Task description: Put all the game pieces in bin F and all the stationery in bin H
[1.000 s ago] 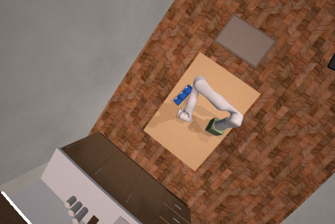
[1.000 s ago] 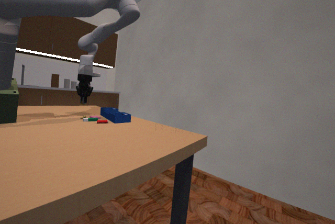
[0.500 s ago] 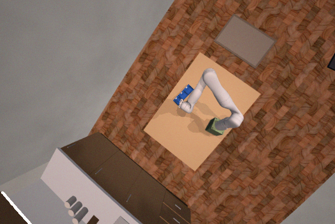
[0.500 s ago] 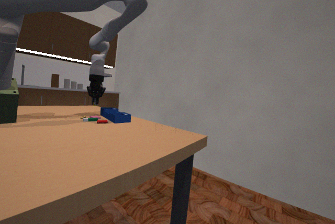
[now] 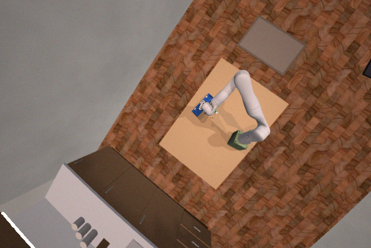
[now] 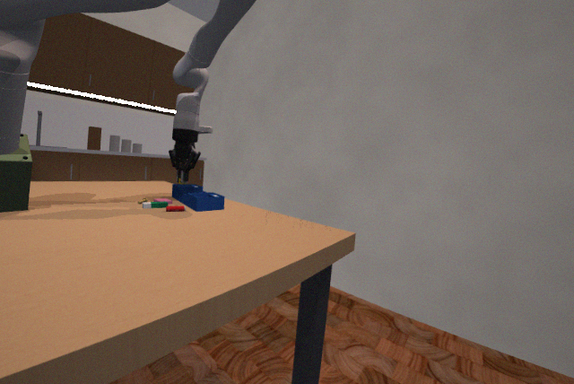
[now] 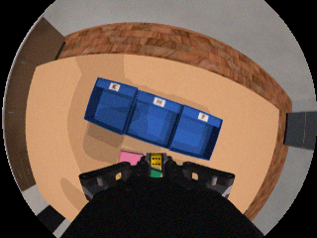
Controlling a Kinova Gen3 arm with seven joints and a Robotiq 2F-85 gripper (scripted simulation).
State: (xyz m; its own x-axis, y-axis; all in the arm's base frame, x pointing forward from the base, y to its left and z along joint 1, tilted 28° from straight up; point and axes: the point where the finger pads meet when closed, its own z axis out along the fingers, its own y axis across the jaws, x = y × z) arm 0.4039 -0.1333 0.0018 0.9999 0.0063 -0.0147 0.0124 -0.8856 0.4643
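My gripper is now 8 cm above the pink block, 5 cm to the right of it and 3 cm past it. Also, from my hand: green piece 9 cm behind, 8 cm below, 1 cm to the left; then red piece 8 cm below, 7 cm to the right, 6 cm behind; then yellow piece 2 cm below.
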